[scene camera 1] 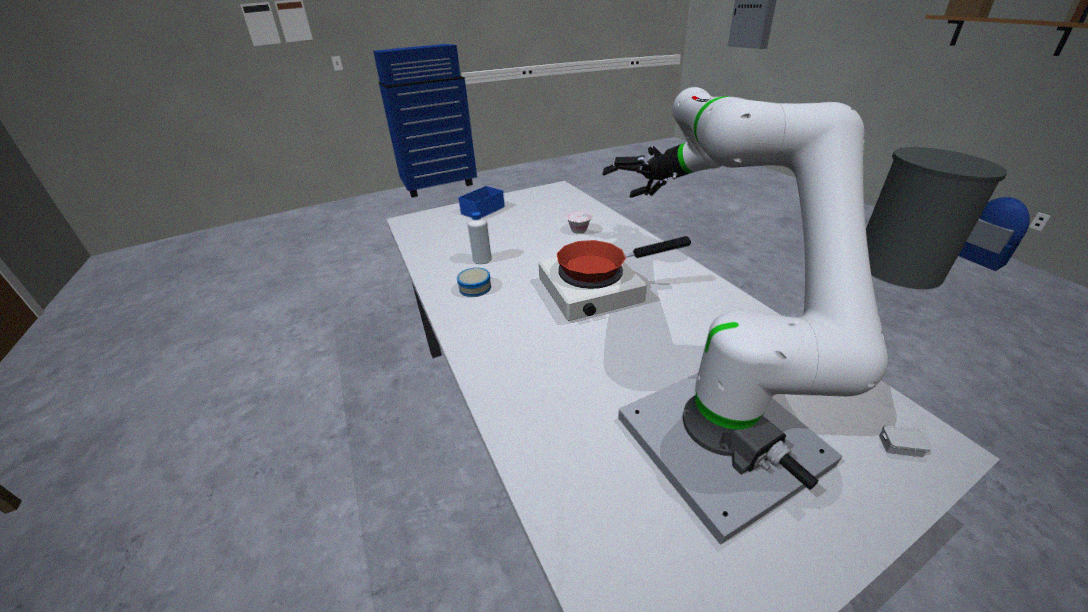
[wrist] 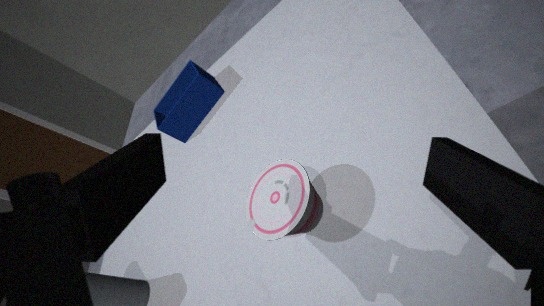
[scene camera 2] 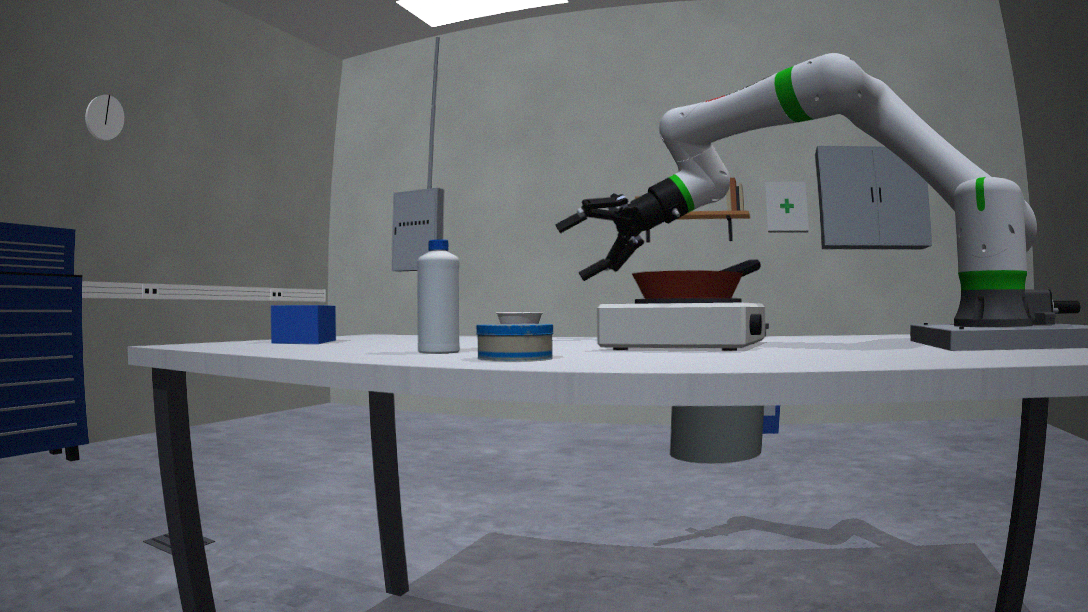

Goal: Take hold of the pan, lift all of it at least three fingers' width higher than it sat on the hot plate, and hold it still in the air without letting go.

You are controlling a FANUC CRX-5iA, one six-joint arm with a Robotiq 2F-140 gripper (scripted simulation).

Note:
In view: my gripper [scene camera 2: 569,253], a red pan [scene camera 2: 657,284] and a white bottle [scene camera 2: 438,270].
The red pan also shows in scene camera 1 [scene camera 1: 583,260]. The white bottle is seen too in scene camera 1 [scene camera 1: 477,226]. My gripper also shows in scene camera 1 [scene camera 1: 617,183] and in the wrist view [wrist: 295,159]. The wrist view does not show the red pan: it is out of frame.

